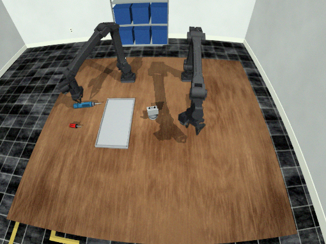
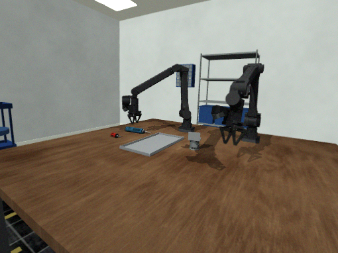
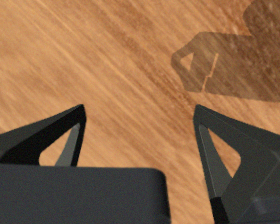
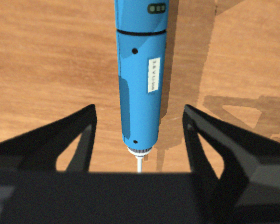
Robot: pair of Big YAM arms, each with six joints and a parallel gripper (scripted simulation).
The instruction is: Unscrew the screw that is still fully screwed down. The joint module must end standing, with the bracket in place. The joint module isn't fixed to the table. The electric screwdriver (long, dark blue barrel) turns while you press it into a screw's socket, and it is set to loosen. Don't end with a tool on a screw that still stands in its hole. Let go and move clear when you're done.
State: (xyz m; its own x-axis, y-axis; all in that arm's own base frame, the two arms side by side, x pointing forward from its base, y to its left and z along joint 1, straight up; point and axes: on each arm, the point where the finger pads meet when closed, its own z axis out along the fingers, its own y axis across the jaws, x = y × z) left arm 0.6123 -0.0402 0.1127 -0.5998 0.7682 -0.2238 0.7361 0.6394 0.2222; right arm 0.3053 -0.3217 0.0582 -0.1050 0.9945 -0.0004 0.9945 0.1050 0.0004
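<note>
Right now the screw is 230 mm behind my left hand, 220 mm to the right of it and 60 mm below it. Also, from my left hand: flat grey tray 160 mm behind, 490 mm to the right, 130 mm below; then grey bracket 210 mm behind, 240 mm to the right, 60 mm below; then small red-handled tool 120 mm behind, 800 mm to the right, 120 mm below.
</note>
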